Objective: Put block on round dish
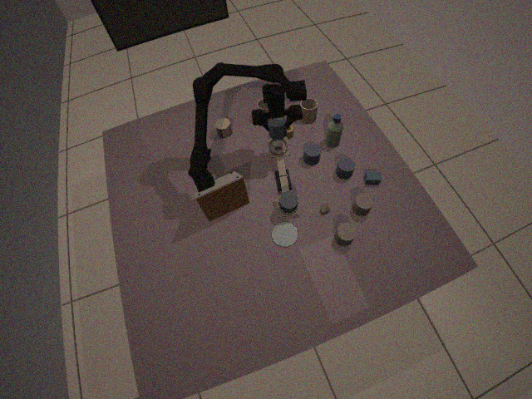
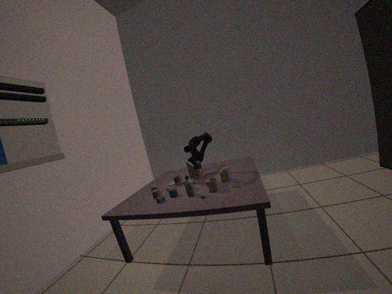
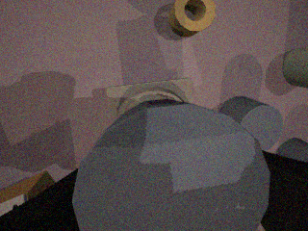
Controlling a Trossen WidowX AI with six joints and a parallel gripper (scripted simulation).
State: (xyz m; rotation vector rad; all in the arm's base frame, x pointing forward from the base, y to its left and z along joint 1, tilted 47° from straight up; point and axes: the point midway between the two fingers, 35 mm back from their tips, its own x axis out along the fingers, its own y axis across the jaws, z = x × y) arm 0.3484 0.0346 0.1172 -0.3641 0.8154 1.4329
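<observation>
My gripper tip is 13 cm past the pale round dish, 36 cm to the left of it and 17 cm above it. Round my gripper tip: yellow ring (9 cm ahead, 9 cm to the left, 15 cm below); small balance (4 cm behind, 13 cm to the right, 13 cm below); blue block (31 cm ahead, 29 cm to the right, 15 cm below).
</observation>
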